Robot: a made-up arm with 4 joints.
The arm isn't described. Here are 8 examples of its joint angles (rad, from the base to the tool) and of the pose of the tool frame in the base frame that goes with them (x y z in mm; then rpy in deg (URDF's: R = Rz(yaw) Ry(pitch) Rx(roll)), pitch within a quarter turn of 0, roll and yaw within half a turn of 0).
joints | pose
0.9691 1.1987 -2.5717 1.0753 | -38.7 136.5 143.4 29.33 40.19 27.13
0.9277 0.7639 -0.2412 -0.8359 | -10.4 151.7 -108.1 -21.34 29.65 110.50
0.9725 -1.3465 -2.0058 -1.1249 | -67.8 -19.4 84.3 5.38 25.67 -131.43
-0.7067 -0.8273 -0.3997 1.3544 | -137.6 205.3 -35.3 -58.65 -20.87 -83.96
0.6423 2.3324 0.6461 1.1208 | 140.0 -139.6 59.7 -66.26 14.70 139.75
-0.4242 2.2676 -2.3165 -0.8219 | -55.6 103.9 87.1 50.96 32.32 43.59
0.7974 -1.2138 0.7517 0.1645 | -201.6 159.3 269.6 -167.39 0.14 -95.19
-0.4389 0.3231 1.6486 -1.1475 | -185.4 231.4 226.3 173.82 -5.76 158.36
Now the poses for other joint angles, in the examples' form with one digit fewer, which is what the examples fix.
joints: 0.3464 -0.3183 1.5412 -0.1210
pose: -156 242 237 -170.1 9.9 -150.9
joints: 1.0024 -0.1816 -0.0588 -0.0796
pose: -123 245 15 -62.5 -53.6 173.2
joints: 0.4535 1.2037 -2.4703 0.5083
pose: -91 115 132 36.6 30.4 50.1
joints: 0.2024 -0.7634 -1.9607 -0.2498
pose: -114 -2 60 16.0 18.4 -173.3
